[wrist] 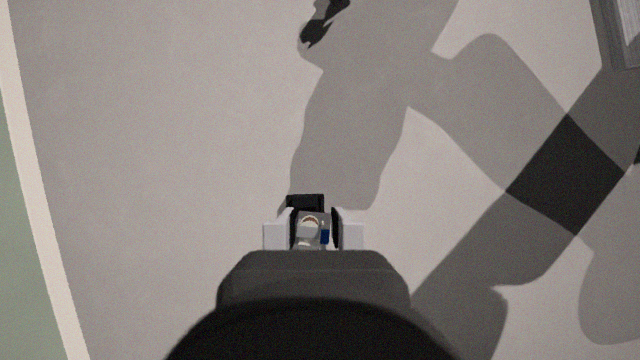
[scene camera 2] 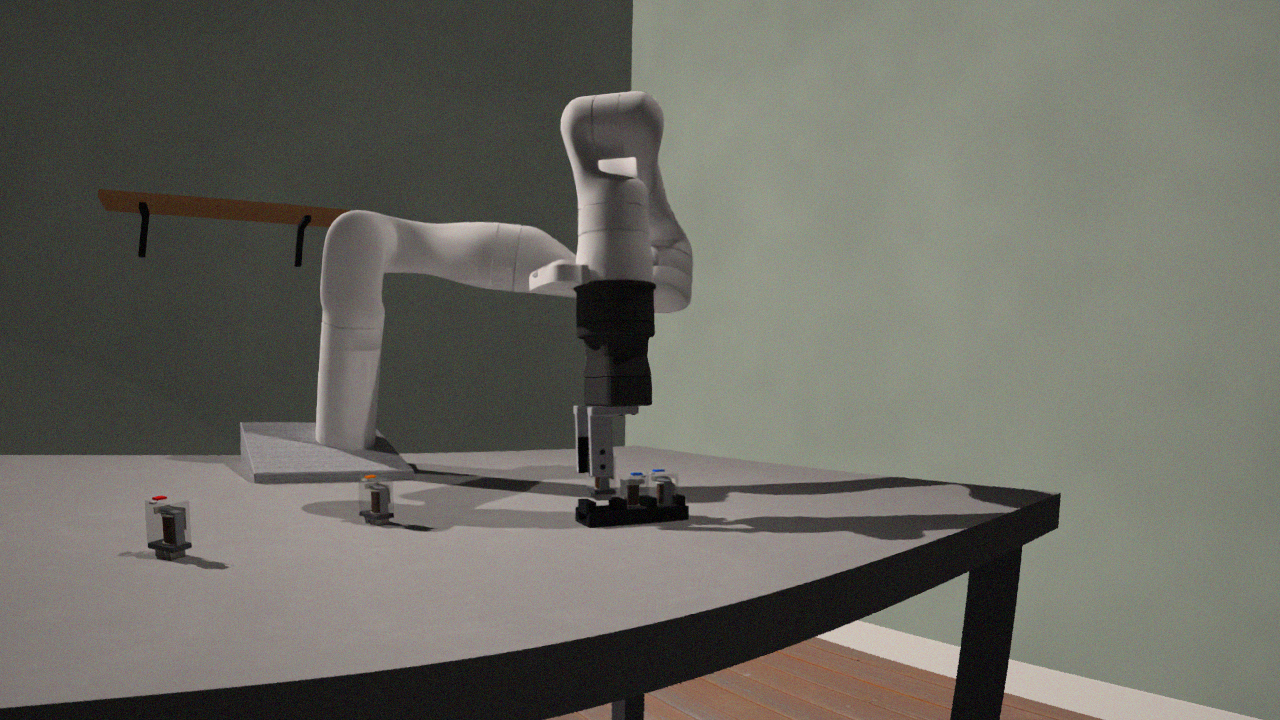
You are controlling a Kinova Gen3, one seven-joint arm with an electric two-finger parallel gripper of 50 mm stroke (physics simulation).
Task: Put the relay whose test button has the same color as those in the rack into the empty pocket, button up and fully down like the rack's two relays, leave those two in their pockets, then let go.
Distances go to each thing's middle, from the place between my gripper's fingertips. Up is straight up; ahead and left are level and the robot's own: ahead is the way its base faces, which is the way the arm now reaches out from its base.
Now: the black rack (scene camera 2: 587,513) 4 cm to the left of my hand, 4 cm below it and 1 cm ahead of it. The rest, counted from my hand: red-button relay (scene camera 2: 168,527): 39 cm to the right, 7 cm ahead, 3 cm below; then orange-button relay (scene camera 2: 376,503): 21 cm to the right, 4 cm behind, 3 cm below; then blue-button relay (scene camera 2: 601,488): 1 cm to the left.
